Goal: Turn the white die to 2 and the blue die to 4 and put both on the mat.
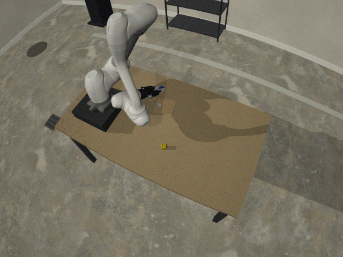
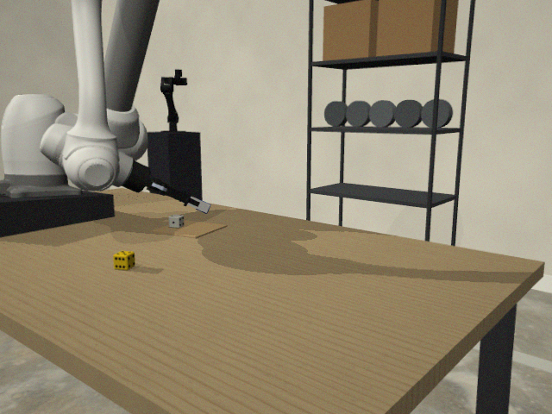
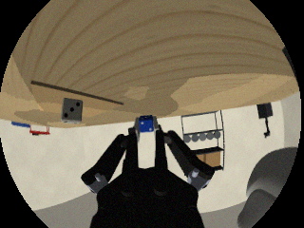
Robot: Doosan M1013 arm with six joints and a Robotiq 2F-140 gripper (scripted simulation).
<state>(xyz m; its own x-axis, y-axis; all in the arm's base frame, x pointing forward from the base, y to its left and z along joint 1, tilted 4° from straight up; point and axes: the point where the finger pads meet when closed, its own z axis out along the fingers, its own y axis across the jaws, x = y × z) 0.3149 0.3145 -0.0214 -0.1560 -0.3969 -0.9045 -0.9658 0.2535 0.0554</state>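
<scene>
My hand is 7 cm short of the white die, 12 cm to the left of it and 2 cm above it. Also, from my hand: blue die: 1 cm ahead, 2 cm to the left, 1 cm below; then mat: 11 cm ahead, 10 cm to the right, 4 cm below; then yellow die: 28 cm ahead, 38 cm to the right, 3 cm below.
</scene>
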